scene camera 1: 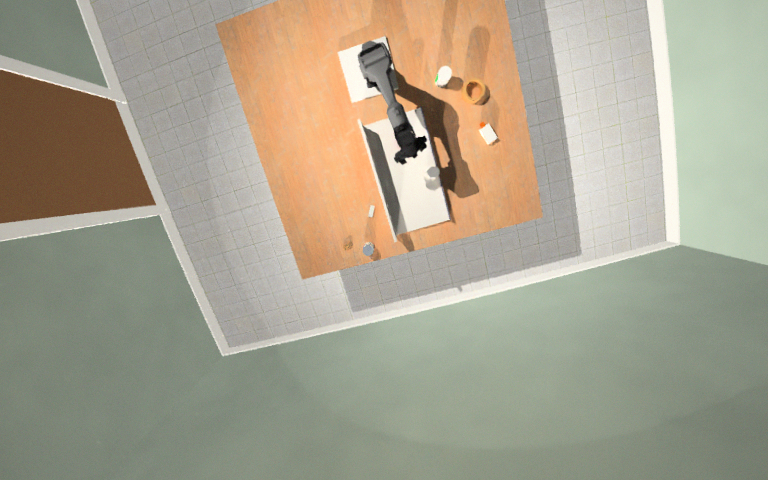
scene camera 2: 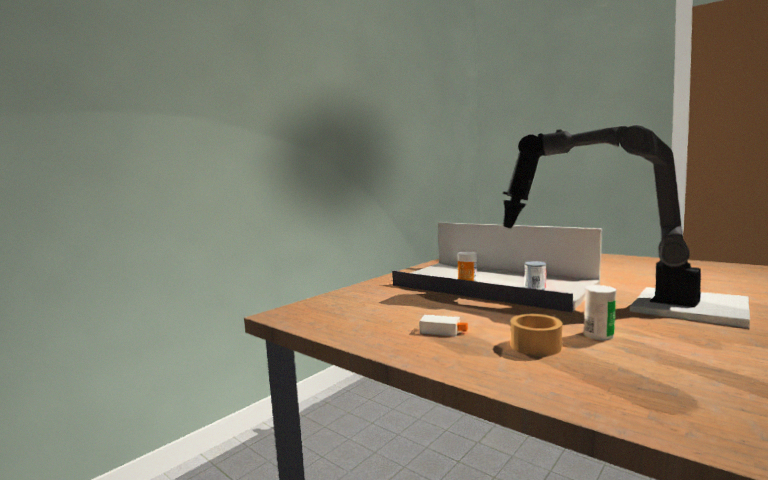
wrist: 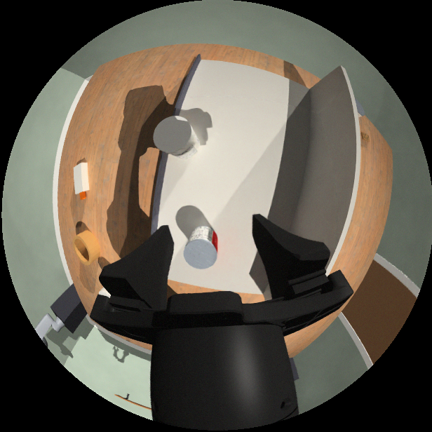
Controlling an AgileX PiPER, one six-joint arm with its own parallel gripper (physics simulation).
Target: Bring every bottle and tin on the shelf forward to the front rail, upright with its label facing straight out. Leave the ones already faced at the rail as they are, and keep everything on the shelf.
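A white tin with a grey-blue lid [scene camera 2: 535, 276] [wrist: 201, 253] stands upright on the white shelf [scene camera 1: 421, 203] [wrist: 240, 145], a gap behind the dark front rail [scene camera 2: 481, 290]. Its red patch faces the back panel side, and a barcode-like print faces the front. An orange bottle with a white cap [scene camera 2: 466, 268] [wrist: 173, 135] [scene camera 1: 432, 174] stands upright close behind the rail, farther from the arm base. Its label is too small to read. My gripper [scene camera 1: 411, 152] [scene camera 2: 508, 226] [wrist: 210, 229] is open and empty above the shelf, pointing down. The tin is hidden beneath the arm in scene camera 1.
The tall back panel [wrist: 327, 145] [scene camera 2: 518, 249] borders the shelf. Before the rail lie a white-and-orange box [scene camera 1: 488, 134] [scene camera 2: 438, 325], a tan ring [scene camera 2: 535, 346], and a white-green bottle [scene camera 1: 444, 75] [scene camera 2: 599, 312]. Behind the panel stand a blue-lidded container [scene camera 1: 368, 248] and a small pale block [scene camera 1: 371, 211].
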